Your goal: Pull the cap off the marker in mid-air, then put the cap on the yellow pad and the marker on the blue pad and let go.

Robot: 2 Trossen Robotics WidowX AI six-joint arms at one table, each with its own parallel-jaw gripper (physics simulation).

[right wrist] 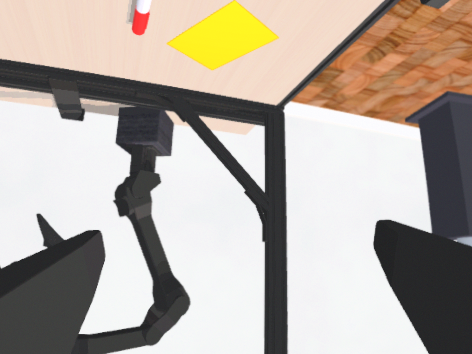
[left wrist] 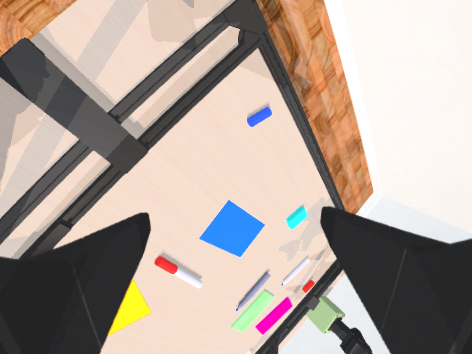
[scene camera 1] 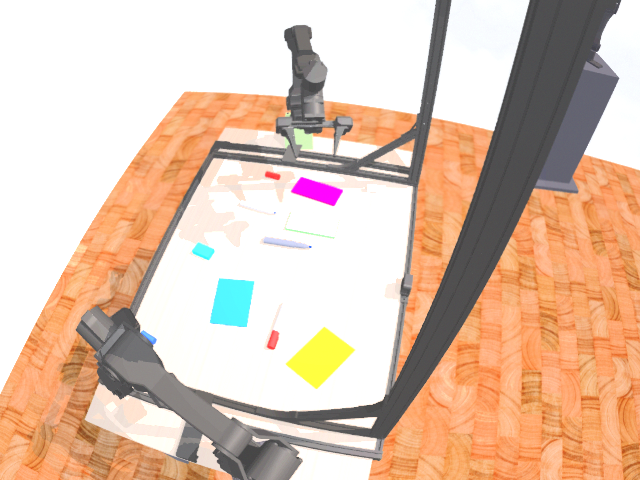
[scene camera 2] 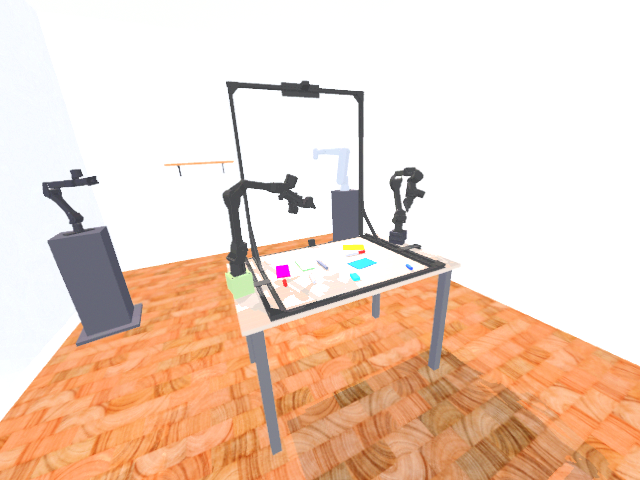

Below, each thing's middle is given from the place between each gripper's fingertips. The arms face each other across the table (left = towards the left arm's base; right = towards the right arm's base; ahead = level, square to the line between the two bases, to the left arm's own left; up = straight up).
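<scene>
From my right hand: blue pad [scene camera 1: 232, 302] a good way ahead, a good way to the left, far below; yellow pad [scene camera 1: 325, 352] 40 mm behind, 360 mm to the left, 340 mm below. Magenta pad [scene camera 1: 305, 187]: my right hand 10 mm short of it, 220 mm to the left of it, 340 mm above it.
From my left hand: magenta pad 740 mm to the right, 280 mm behind, 280 mm below; yellow pad 160 mm to the right, 330 mm behind, 290 mm below. Blue pad: my left gripper slightly past it, far to the left of it, far above it.
</scene>
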